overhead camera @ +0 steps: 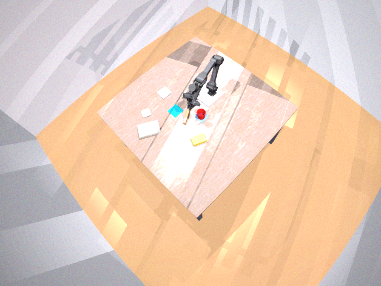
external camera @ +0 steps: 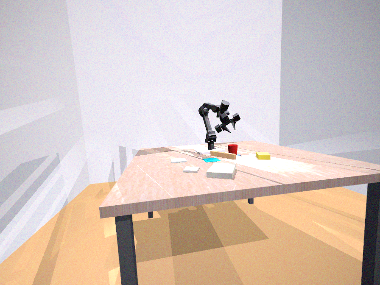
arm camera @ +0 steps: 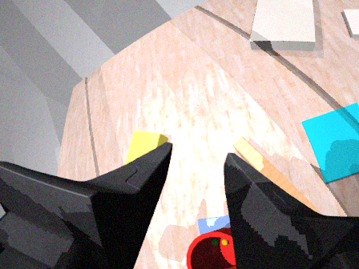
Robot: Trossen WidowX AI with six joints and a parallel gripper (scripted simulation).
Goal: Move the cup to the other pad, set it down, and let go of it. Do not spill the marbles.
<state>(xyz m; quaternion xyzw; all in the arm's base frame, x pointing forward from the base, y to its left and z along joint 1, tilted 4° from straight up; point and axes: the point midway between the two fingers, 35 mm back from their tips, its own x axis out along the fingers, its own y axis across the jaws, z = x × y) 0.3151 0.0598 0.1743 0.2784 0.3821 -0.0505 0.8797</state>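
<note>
Now: gripper tip 140 mm above the red cup, 100 mm past it and 40 mm to the right of it. The rest, counted from my gripper tip: wooden bar: 180 mm below, 60 mm to the right, 40 mm behind; cyan pad: 190 mm below, 160 mm to the right, 10 mm ahead; pale blue pad: 190 mm below, 100 mm behind, 40 mm to the left.
</note>
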